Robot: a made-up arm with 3 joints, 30 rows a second.
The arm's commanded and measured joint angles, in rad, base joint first. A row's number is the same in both.
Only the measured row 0 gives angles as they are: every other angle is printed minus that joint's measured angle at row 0.
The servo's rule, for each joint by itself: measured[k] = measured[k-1] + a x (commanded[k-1-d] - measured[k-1]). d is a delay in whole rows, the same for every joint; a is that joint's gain. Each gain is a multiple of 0.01, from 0.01 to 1. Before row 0 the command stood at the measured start. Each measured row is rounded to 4 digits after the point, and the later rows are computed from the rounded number. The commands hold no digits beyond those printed.
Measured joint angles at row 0:
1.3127, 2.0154, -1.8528
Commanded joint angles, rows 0 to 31:
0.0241, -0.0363, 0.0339
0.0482, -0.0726, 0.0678
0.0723, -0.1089, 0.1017
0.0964, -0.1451, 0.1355
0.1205, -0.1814, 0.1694
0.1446, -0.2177, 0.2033
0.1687, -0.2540, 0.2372
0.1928, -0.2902, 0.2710
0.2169, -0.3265, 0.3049
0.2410, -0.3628, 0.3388
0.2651, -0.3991, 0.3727
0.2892, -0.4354, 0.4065
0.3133, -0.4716, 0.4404
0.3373, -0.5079, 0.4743
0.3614, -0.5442, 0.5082
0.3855, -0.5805, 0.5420
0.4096, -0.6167, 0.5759
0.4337, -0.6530, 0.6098
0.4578, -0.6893, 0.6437
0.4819, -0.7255, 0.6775
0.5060, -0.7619, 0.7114
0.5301, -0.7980, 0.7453
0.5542, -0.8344, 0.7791
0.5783, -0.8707, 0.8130
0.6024, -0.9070, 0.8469
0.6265, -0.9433, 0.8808
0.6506, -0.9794, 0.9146
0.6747, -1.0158, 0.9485
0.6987, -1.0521, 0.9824
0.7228, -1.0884, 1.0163
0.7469, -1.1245, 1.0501
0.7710, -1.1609, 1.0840
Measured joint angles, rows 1 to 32:
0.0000, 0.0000, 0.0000
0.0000, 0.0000, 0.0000
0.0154, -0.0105, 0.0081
0.0364, -0.0285, 0.0224
0.0594, -0.0518, 0.0414
0.0831, -0.0789, 0.0640
0.1070, -0.1086, 0.0893
0.1311, -0.1402, 0.1167
0.1552, -0.1732, 0.1456
0.1793, -0.2071, 0.1757
0.2034, -0.2417, 0.2067
0.2275, -0.2768, 0.2384
0.2516, -0.3123, 0.2706
0.2757, -0.3480, 0.3032
0.2998, -0.3838, 0.3361
0.3238, -0.4198, 0.3693
0.3479, -0.4559, 0.4026
0.3720, -0.4920, 0.4361
0.3961, -0.5282, 0.4697
0.4202, -0.5644, 0.5033
0.4443, -0.6006, 0.5370
0.4684, -0.6368, 0.5707
0.4925, -0.6731, 0.6045
0.5166, -0.7093, 0.6383
0.5407, -0.7456, 0.6721
0.5648, -0.7819, 0.7059
0.5889, -0.8182, 0.7397
0.6130, -0.8545, 0.7736
0.6371, -0.8907, 0.8074
0.6612, -0.9270, 0.8413
0.6852, -0.9633, 0.8752
0.7093, -0.9996, 0.9091
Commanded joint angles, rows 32 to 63:
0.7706, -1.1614, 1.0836
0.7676, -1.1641, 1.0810
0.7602, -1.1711, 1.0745
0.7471, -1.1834, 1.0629
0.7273, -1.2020, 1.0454
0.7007, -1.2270, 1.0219
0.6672, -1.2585, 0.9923
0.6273, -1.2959, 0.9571
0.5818, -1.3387, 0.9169
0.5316, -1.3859, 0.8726
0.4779, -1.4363, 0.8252
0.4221, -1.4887, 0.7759
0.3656, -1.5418, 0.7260
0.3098, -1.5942, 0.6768
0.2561, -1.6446, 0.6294
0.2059, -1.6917, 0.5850
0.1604, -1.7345, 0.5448
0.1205, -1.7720, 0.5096
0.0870, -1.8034, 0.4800
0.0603, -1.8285, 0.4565
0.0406, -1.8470, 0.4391
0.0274, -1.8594, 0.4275
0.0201, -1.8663, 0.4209
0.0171, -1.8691, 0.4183
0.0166, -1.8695, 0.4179
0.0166, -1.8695, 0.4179
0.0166, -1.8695, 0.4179
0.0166, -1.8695, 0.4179
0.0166, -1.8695, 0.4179
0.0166, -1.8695, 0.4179
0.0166, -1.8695, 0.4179
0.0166, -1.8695, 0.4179
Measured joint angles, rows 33 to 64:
0.7334, -1.0358, 0.9429
0.7575, -1.0721, 0.9768
0.7659, -1.0980, 1.0024
0.7670, -1.1172, 1.0213
0.7626, -1.1328, 1.0341
0.7527, -1.1475, 1.0410
0.7364, -1.1633, 1.0421
0.7136, -1.1818, 1.0373
0.6839, -1.2040, 1.0265
0.6477, -1.2307, 1.0098
0.6055, -1.2620, 0.9875
0.5582, -1.2979, 0.9599
0.5068, -1.3380, 0.9276
0.4526, -1.3817, 0.8912
0.3969, -1.4281, 0.8516
0.3412, -1.4763, 0.8096
0.2867, -1.5251, 0.7664
0.2350, -1.5734, 0.7229
0.1873, -1.6201, 0.6802
0.1445, -1.6642, 0.6393
0.1077, -1.7046, 0.6011
0.0774, -1.7405, 0.5664
0.0538, -1.7714, 0.5358
0.0369, -1.7969, 0.5098
0.0261, -1.8170, 0.4885
0.0203, -1.8321, 0.4717
0.0179, -1.8429, 0.4588
0.0171, -1.8506, 0.4490
0.0168, -1.8561, 0.4415
0.0167, -1.8600, 0.4358
0.0166, -1.8628, 0.4315
0.0166, -1.8647, 0.4282

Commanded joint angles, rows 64 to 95:
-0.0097, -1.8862, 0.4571
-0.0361, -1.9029, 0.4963
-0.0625, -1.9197, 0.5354
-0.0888, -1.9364, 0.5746
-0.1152, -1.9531, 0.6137
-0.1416, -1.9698, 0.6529
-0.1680, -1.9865, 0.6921
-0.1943, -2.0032, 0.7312
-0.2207, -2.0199, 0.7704
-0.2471, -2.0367, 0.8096
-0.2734, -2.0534, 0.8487
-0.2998, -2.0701, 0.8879
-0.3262, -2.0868, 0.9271
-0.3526, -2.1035, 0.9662
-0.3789, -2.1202, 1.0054
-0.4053, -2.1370, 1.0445
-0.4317, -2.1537, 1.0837
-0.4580, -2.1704, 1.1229
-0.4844, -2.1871, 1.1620
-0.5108, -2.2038, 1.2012
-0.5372, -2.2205, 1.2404
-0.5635, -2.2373, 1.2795
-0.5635, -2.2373, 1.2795
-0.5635, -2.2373, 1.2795
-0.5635, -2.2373, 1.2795
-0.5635, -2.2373, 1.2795
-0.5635, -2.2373, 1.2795
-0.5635, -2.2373, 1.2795
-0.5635, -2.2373, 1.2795
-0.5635, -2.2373, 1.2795
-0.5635, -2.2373, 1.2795
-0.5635, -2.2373, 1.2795
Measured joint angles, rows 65 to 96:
0.0166, -1.8661, 0.4257
0.0166, -1.8671, 0.4238
-0.0002, -1.8726, 0.4318
-0.0232, -1.8814, 0.4473
-0.0484, -1.8925, 0.4684
-0.0743, -1.9052, 0.4939
-0.1005, -1.9191, 0.5227
-0.1268, -1.9338, 0.5539
-0.1532, -1.9491, 0.5871
-0.1795, -1.9648, 0.6217
-0.2059, -1.9808, 0.6574
-0.2323, -1.9970, 0.6939
-0.2586, -2.0134, 0.7311
-0.2850, -2.0298, 0.7687
-0.3114, -2.0463, 0.8067
-0.3378, -2.0629, 0.8450
-0.3641, -2.0795, 0.8835
-0.3905, -2.0962, 0.9221
-0.4169, -2.1129, 0.9609
-0.4432, -2.1296, 0.9998
-0.4696, -2.1463, 1.0387
-0.4960, -2.1630, 1.0777
-0.5224, -2.1797, 1.1167
-0.5487, -2.1964, 1.1558
-0.5582, -2.2083, 1.1855
-0.5616, -2.2167, 1.2081
-0.5628, -2.2227, 1.2252
-0.5632, -2.2269, 1.2382
-0.5634, -2.2299, 1.2481
-0.5635, -2.2320, 1.2556
-0.5635, -2.2335, 1.2613
-0.5635, -2.2346, 1.2657

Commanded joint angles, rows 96 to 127:
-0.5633, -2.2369, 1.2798
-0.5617, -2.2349, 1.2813
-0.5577, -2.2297, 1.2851
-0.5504, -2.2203, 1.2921
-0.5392, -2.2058, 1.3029
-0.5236, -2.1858, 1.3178
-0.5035, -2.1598, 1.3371
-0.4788, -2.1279, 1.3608
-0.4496, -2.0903, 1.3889
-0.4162, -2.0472, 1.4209
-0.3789, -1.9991, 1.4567
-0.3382, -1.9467, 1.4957
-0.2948, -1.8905, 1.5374
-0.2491, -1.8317, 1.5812
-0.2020, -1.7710, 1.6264
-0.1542, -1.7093, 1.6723
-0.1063, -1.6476, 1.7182
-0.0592, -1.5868, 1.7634
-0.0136, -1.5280, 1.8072
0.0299, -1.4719, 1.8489
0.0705, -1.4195, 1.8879
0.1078, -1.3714, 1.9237
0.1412, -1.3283, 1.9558
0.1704, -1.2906, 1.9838
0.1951, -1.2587, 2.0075
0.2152, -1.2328, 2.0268
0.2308, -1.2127, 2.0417
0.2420, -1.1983, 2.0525
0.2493, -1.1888, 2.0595
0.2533, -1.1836, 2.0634
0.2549, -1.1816, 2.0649
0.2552, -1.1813, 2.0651
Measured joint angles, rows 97 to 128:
-0.5635, -2.2354, 1.2690
-0.5635, -2.2360, 1.2715
-0.5634, -2.2363, 1.2735
-0.5623, -2.2359, 1.2754
-0.5594, -2.2341, 1.2777
-0.5536, -2.2301, 1.2812
-0.5444, -2.2231, 1.2864
-0.5311, -2.2123, 1.2939
-0.5134, -2.1971, 1.3043
-0.4913, -2.1770, 1.3179
-0.4646, -2.1519, 1.3349
-0.4336, -2.1215, 1.3555
-0.3986, -2.0860, 1.3798
-0.3599, -2.0456, 1.4076
-0.3182, -2.0006, 1.4388
-0.2740, -1.9516, 1.4730
-0.2279, -1.8992, 1.5098
-0.1807, -1.8441, 1.5488
-0.1331, -1.7871, 1.5895
-0.0858, -1.7290, 1.6312
-0.0396, -1.6707, 1.6734
0.0049, -1.6130, 1.7155
0.0469, -1.5569, 1.7569
0.0859, -1.5031, 1.7969
0.1213, -1.4524, 1.8350
0.1527, -1.4055, 1.8707
0.1798, -1.3629, 1.9035
0.2025, -1.3252, 1.9331
0.2206, -1.2926, 1.9592
0.2343, -1.2653, 1.9816
0.2439, -1.2431, 2.0003
0.2499, -1.2258, 2.0154

